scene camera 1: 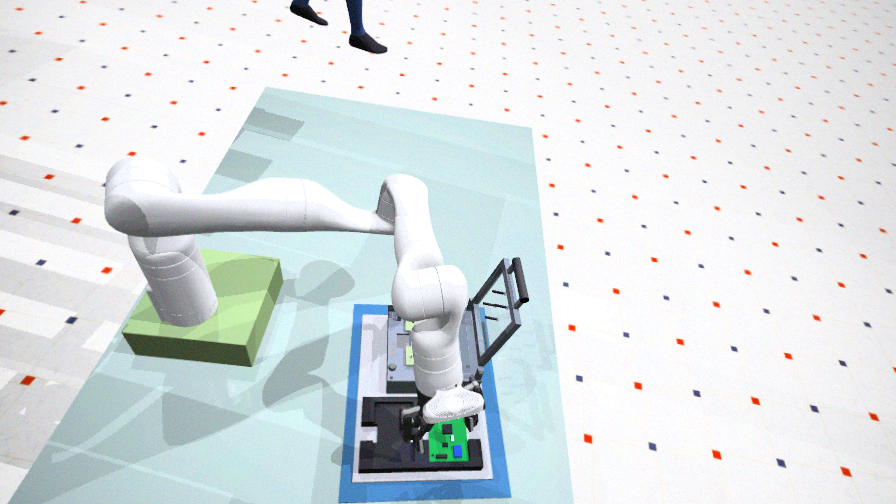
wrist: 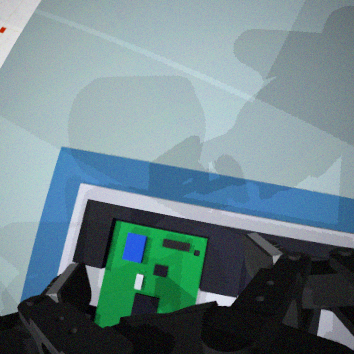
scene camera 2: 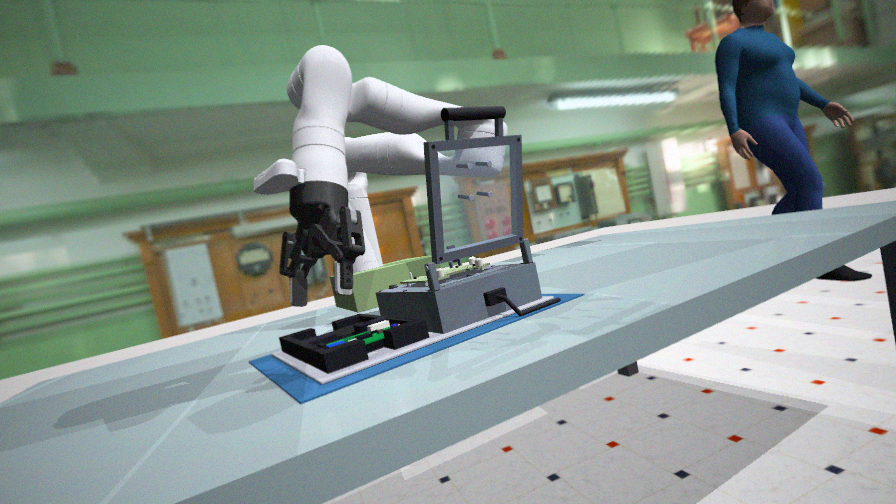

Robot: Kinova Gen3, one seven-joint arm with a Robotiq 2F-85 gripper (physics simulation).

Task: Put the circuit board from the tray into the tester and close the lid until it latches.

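Seen in the pictures: gripper, fingertip midpoint: (scene camera 1: 445, 438) (wrist: 166, 265) (scene camera 2: 320, 300); arm's base, link origin: (scene camera 1: 191, 307) (scene camera 2: 364, 269).
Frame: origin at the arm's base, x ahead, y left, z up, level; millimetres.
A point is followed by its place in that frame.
Note:
The green circuit board (scene camera 1: 457, 438) {x 491, y -277, z -61 mm} (scene camera 2: 374, 339) {x 506, y -259, z -61 mm} (wrist: 175, 260) {x 456, y -295, z -61 mm} lies in the right part of the black tray (scene camera 1: 388, 462) {x 361, y -310, z -53 mm} (scene camera 2: 322, 358) {x 521, y -332, z -59 mm} (wrist: 225, 255) {x 420, y -303, z -53 mm} in scene camera 1. My gripper (scene camera 1: 446, 432) {x 458, y -297, z -3 mm} (scene camera 2: 321, 290) {x 458, y -297, z -3 mm} (wrist: 166, 265) {x 458, y -297, z -3 mm} is open and empty, pointing down above the tray, with a gap to the board. In the wrist view its fingers stand on either side of the board, whose near end is hidden. The grey tester (scene camera 1: 401, 385) {x 393, y -174, z -40 mm} (scene camera 2: 463, 307) {x 551, y -149, z -51 mm} stands behind the tray, partly hidden by my arm in scene camera 1. Its lid (scene camera 1: 501, 343) {x 564, y -174, z 96 mm} (scene camera 2: 516, 188) {x 578, y -36, z 87 mm} stands upright, with a black handle (scene camera 1: 520, 280) {x 591, y -109, z 194 mm} (scene camera 2: 473, 113) {x 601, y -110, z 184 mm}.
Tray and tester stand on a white sheet (scene camera 1: 369, 351) {x 337, y -75, z -75 mm} over a blue mat (scene camera 1: 349, 401) {x 295, y -180, z -79 mm} (scene camera 2: 281, 379) {x 462, y -364, z -79 mm} (wrist: 45, 250) {x 569, y -286, z -79 mm}. A black cable (scene camera 2: 538, 307) {x 595, y -59, z -76 mm} leaves the tester's side. My arm's green base block (scene camera 1: 244, 294) {x 92, y 26, z 1 mm} is at the left in scene camera 1. A person (scene camera 2: 758, 68) stands beyond the table.

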